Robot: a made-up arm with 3 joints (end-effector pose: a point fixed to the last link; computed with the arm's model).
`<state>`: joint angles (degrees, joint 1 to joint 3).
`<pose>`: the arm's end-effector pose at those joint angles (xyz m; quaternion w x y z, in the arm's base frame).
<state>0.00 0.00 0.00</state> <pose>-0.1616 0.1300 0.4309 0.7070 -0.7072 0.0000 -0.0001</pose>
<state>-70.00 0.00 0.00</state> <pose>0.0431 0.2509 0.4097 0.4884 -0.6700 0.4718 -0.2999</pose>
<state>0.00 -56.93 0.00</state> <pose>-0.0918 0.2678 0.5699 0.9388 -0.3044 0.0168 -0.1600</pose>
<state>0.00 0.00 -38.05</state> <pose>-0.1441 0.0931 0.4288 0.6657 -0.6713 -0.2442 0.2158</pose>
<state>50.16 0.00 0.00</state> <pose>-0.1664 -0.0424 0.3936 0.7074 -0.5735 -0.3487 0.2216</pose>
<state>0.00 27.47 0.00</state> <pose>-0.1852 0.0292 0.4279 0.5288 -0.8450 -0.0084 0.0796</pose>
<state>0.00 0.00 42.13</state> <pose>-0.1502 0.1735 0.4337 0.6628 -0.6569 0.2693 -0.2381</pose>
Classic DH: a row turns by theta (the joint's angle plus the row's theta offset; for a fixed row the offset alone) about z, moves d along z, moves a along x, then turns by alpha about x. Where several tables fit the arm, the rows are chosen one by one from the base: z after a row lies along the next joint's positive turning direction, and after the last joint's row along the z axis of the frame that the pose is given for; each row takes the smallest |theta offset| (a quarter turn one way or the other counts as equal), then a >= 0, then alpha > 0; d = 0 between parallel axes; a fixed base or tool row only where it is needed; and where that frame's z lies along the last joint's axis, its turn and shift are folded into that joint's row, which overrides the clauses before.
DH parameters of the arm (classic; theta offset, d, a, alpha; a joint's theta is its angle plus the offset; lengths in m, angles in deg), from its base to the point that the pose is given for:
base (fixed): 46.54 0.4278 0.0483 17.94
joint 1: 29.56 0.1572 0.0167 -90.35
joint 2: 5.35 0.2018 0.0657 -105.05
joint 3: 76.3 0.2057 -0.0623 86.47
tool (fixed): 0.67 -0.0069 0 0

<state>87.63 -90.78 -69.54</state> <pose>-0.1781 -0.0822 0.6022 0.6696 0.3889 -0.5740 0.2662</pose>
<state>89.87 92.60 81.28</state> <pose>0.1935 -0.1911 0.4082 0.4587 -0.5809 -0.5151 -0.4321</pose>
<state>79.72 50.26 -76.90</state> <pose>0.1095 -0.1548 0.4124 0.1475 0.3764 0.7279 -0.5539</pose>
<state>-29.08 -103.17 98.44</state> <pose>0.1257 0.2198 0.7726 0.5584 0.3919 0.6810 -0.2661</pose>
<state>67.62 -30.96 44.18</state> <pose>-0.2344 -0.0215 0.4816 0.8894 -0.4091 -0.0053 0.2041</pose>
